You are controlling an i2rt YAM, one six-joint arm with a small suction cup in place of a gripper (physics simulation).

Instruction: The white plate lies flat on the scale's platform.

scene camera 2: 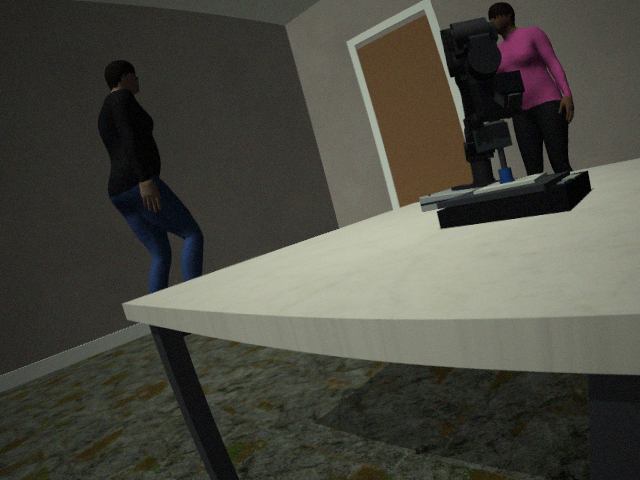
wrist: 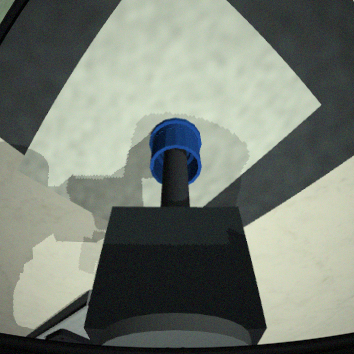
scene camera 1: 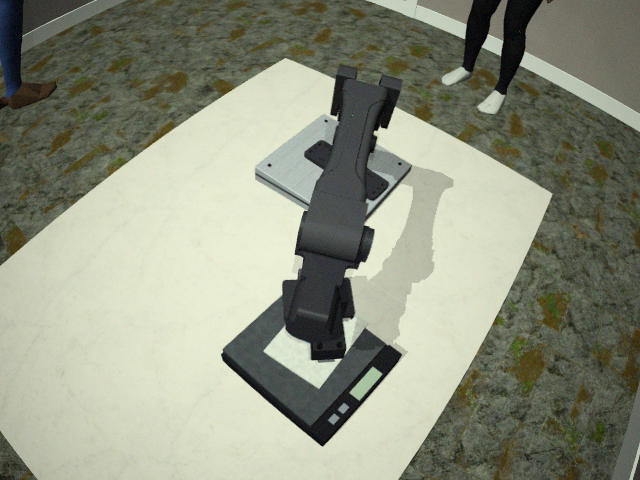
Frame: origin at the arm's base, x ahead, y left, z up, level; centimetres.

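Where they show: hand at its tool point: (wrist: 174,132); arm's base at its link origin: (scene camera 2: 484,185).
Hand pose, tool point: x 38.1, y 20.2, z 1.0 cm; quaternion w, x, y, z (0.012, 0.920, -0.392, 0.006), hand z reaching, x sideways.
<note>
Things, the pixels of their top centre, and the offset from my tool point. Level surfaces: height alone.
- white plate at its top centre: (wrist: 156,136) (scene camera 1: 317,337) (scene camera 2: 512,181) dx -0.5, dy +1.0, dz +1.1 cm
- dark scale at its top centre: (wrist: 174,82) (scene camera 1: 312,353) (scene camera 2: 515,184) dx +2.3, dy +2.2, dz +0.5 cm
- scale's display at its top centre: (scene camera 1: 366,383) dx +0.8, dy +12.5, dz +0.0 cm
- pale table at its surface level: dz -4.0 cm
The white plate (scene camera 1: 291,358) (scene camera 2: 523,181) (wrist: 175,70) is a flat square that lies on the platform of the dark scale (scene camera 1: 270,378) (scene camera 2: 494,210) (wrist: 302,42). My blue suction cup (scene camera 2: 505,175) (wrist: 175,140) points straight down and rests on the plate's top, near its middle, so it is holding the plate. In scene camera 1 the arm's wrist hides the cup. The scale's display (scene camera 1: 366,383) and buttons face the table's near edge.
The arm's grey base plate (scene camera 1: 290,162) (scene camera 2: 442,196) sits behind the scale on the pale table (scene camera 1: 175,238) (scene camera 2: 366,267) (wrist: 309,239). One person (scene camera 2: 132,143) stands left of the table, another (scene camera 2: 532,52) (scene camera 1: 494,48) stands behind it by a brown door (scene camera 2: 413,110).
</note>
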